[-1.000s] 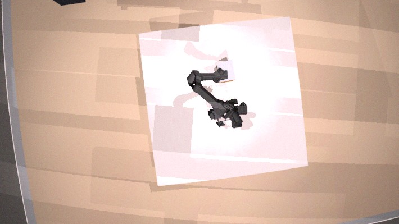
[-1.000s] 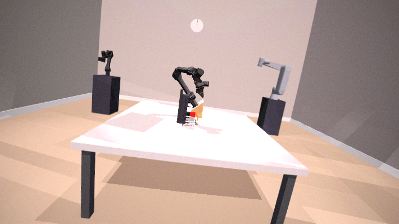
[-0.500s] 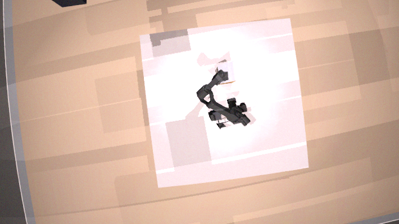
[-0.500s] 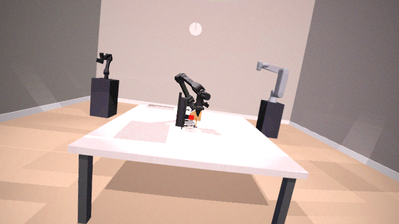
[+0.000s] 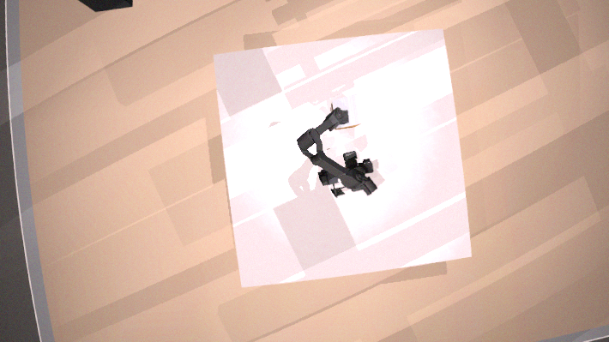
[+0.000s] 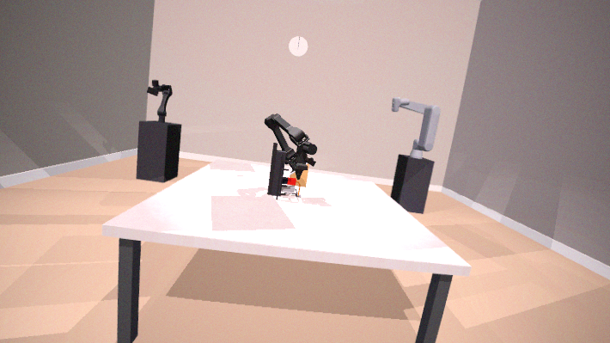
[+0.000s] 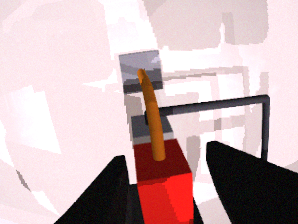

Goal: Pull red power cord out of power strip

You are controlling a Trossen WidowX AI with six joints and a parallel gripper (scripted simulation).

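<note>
My gripper tip is 1 cm short of the red plug, 5 cm to the left of it and 1 cm above it. The rest, counted from my gripper tip: black power strip: 2 cm ahead, 12 cm to the right, 2 cm above.
</note>
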